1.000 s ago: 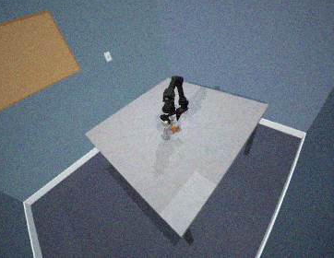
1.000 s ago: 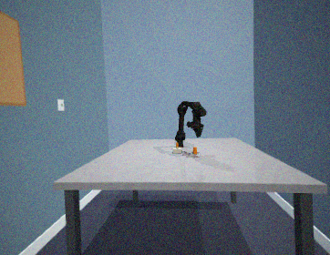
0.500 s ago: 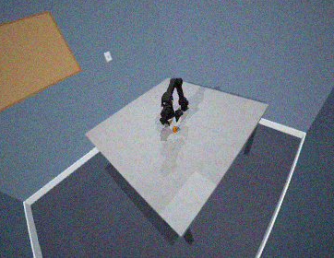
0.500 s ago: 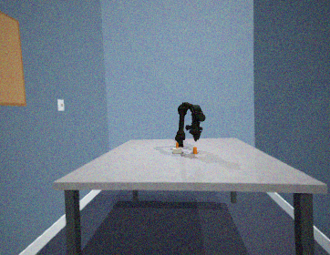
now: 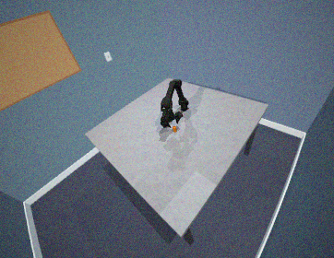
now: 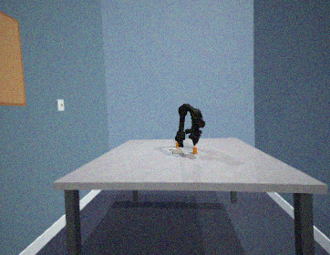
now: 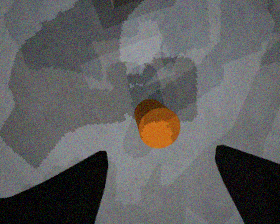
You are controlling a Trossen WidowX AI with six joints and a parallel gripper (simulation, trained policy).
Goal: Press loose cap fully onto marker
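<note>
My gripper tip is 10 mm past the orange cap, 10 mm to the left of it and 50 mm above it. Also, from my gripper tip: holder block (50 mm behind, 150 mm to the right, 60 mm below).
</note>
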